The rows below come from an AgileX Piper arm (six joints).
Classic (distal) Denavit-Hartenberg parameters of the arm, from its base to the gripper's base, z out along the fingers. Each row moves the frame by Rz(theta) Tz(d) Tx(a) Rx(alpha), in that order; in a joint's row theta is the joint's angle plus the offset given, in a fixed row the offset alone. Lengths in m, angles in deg.
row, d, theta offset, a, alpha
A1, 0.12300, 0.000, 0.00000, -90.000
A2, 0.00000, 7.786, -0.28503, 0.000
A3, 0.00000, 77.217, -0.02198, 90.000
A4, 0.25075, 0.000, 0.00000, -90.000
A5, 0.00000, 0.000, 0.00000, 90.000
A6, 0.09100, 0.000, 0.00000, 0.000
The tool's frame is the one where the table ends.
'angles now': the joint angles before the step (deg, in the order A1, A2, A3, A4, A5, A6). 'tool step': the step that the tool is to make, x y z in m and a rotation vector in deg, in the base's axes. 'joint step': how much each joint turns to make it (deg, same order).
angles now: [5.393 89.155 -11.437 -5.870 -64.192 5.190]
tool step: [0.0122 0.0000 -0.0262 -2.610 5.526 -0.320]
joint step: [0.004 8.258 -1.907 0.835 -0.402 -2.376]
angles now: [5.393 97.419 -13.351 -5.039 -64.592 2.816]
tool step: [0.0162 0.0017 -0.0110 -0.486 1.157 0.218]
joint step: [-0.003 4.897 -3.389 -0.115 -0.281 -0.394]
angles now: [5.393 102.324 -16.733 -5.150 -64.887 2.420]
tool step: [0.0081 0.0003 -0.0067 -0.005 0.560 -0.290]
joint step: [-0.014 2.668 -1.718 0.294 -0.391 -0.033]
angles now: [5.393 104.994 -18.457 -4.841 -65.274 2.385]
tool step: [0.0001 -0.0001 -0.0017 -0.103 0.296 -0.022]
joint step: [-0.014 0.424 -0.022 0.035 -0.091 -0.091]
